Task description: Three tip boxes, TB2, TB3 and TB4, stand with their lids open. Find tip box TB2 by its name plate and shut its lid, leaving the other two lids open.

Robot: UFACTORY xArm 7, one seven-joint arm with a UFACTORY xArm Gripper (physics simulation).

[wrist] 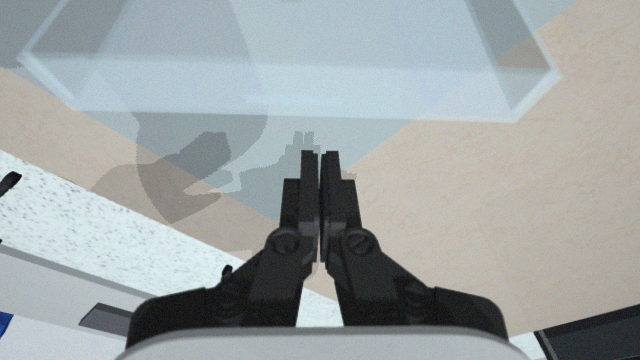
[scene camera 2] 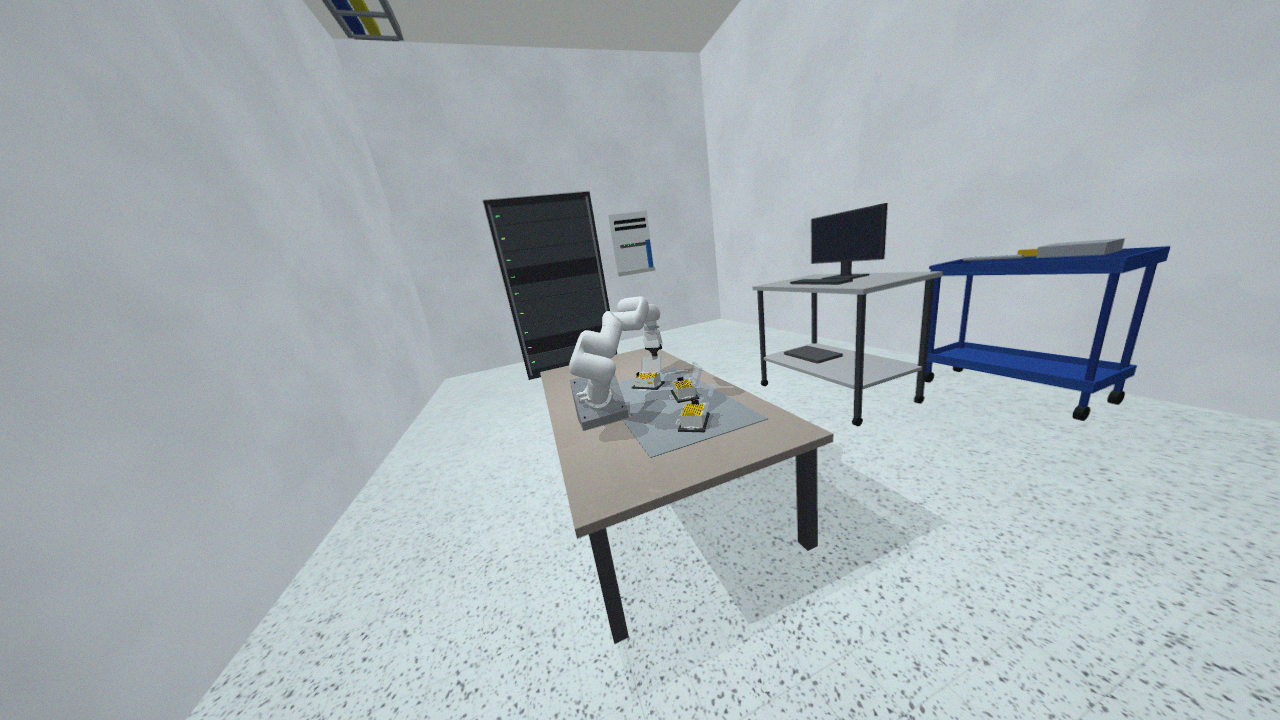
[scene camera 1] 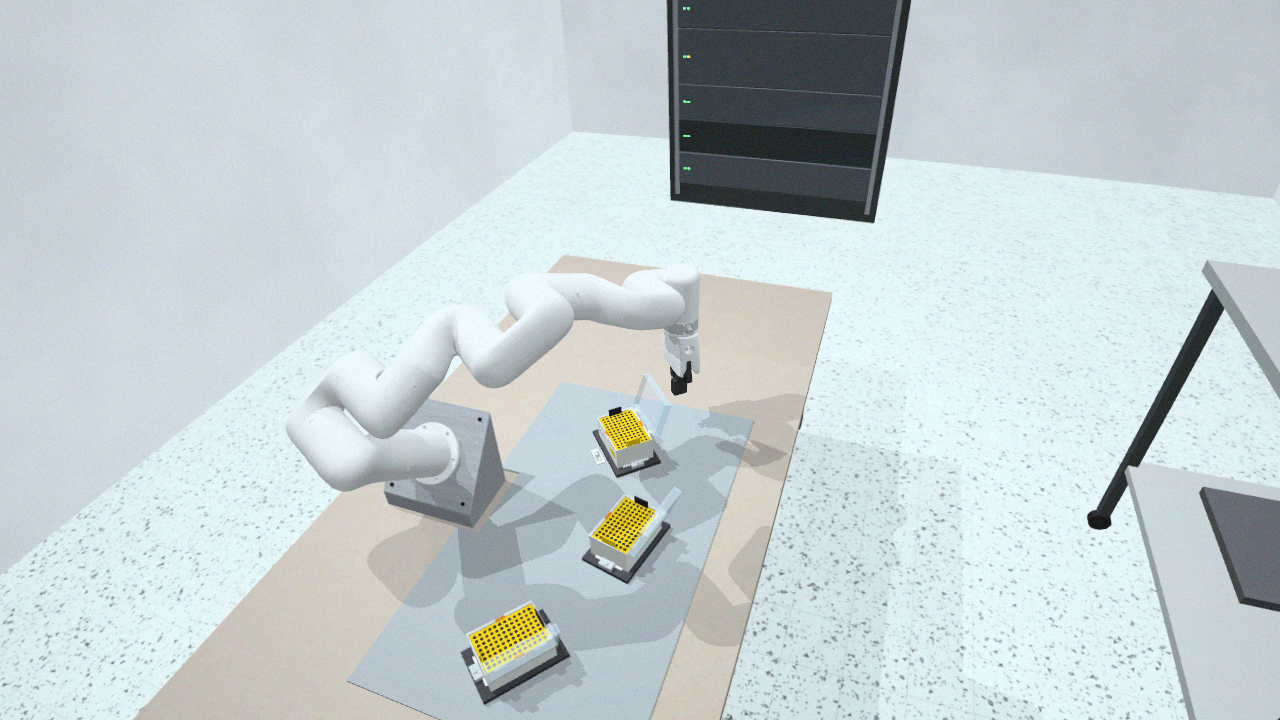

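Pixels of known places: gripper, between the fingertips: (wrist: 318, 173) (scene camera 2: 655, 359) (scene camera 1: 678, 392); arm's base, origin of its link: (scene camera 2: 597, 395) (scene camera 1: 433, 453).
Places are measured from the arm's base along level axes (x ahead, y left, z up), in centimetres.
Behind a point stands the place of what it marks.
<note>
Three tip boxes with yellow tops stand on the grey mat (scene camera 1: 554, 573) {x 31.9, y -10.8, z -11.3 cm} (scene camera 2: 657, 443) {x 14.0, y -35.0, z -11.3 cm}. The far box (scene camera 1: 626, 438) (scene camera 2: 647, 379) {x 30.6, y 20.4, z -6.0 cm}, the middle box (scene camera 1: 628, 526) (scene camera 2: 683, 388) {x 39.7, y -5.4, z -5.3 cm} and the near box (scene camera 1: 514, 640) {x 34.1, y -28.4, z -5.6 cm} (scene camera 2: 692, 413) {x 30.4, y -33.3, z -4.3 cm} have clear lids. The far box's lid (scene camera 1: 651, 404) {x 36.4, y 30.6, z -1.7 cm} (wrist: 300, 85) {x 37.4, y 30.3, z 3.8 cm} stands raised at its back right side. The middle box's lid (scene camera 1: 666, 506) {x 50.7, y 0.0, z 2.9 cm} is also raised; the near box's lid is hard to make out. The name plates are too small to read. My gripper (scene camera 1: 679, 391) {x 41.4, y 34.9, z -0.4 cm} (scene camera 2: 654, 354) {x 41.4, y 34.9, z -0.4 cm} (wrist: 318, 173) {x 41.4, y 34.9, z -0.4 cm} is shut and empty, beside and behind the far box's raised lid, apart from it in the wrist view.
The mat lies on the tan table (scene camera 1: 769, 313) {x 50.7, y 90.5, z -11.6 cm} (scene camera 2: 617, 483) {x -5.8, y -50.2, z -11.6 cm}. The arm's base (scene camera 1: 478, 465) {x 10.8, y 0.2, z -0.1 cm} (scene camera 2: 601, 413) {x -0.6, y -5.8, z -6.5 cm} is at the table's left side. A black rack cabinet (scene camera 1: 673, 107) (scene camera 2: 595, 259) stands behind. A side table (scene camera 2: 895, 280) with a monitor (scene camera 2: 850, 234) and a blue cart (scene camera 2: 1136, 259) stand to the right.
</note>
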